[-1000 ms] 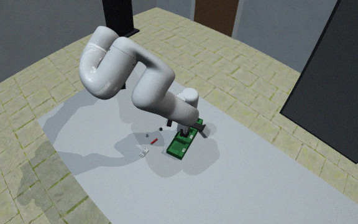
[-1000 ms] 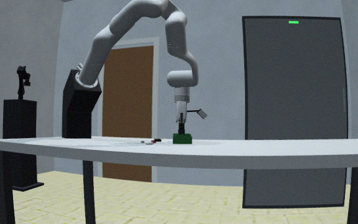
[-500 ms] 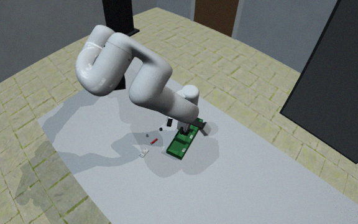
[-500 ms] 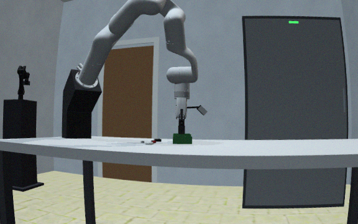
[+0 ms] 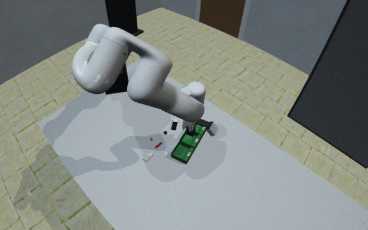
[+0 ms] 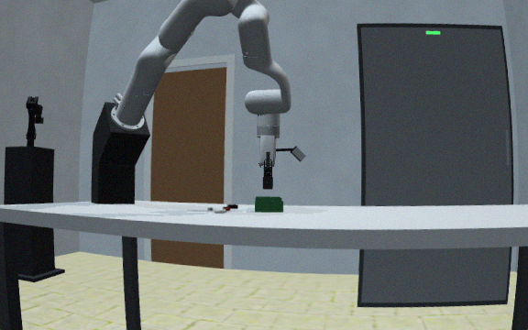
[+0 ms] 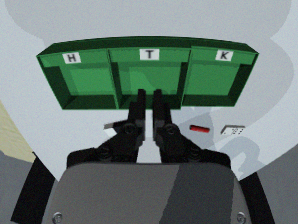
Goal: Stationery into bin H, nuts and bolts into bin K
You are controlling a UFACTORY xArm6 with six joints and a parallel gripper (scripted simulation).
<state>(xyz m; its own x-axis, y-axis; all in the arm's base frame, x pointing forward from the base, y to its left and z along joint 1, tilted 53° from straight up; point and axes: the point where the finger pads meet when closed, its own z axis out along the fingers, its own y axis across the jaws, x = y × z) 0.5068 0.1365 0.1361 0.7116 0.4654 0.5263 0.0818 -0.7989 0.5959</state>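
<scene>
Now: the black nut 130 mm behind my hand, 40 mm to the right of it and 80 mm below it. The rest, counted from my hand: red stick (110 mm behind, 120 mm to the right, 80 mm below); then green three-compartment bin (70 mm below); then white domino (110 mm behind, 200 mm to the right, 80 mm below).
</scene>
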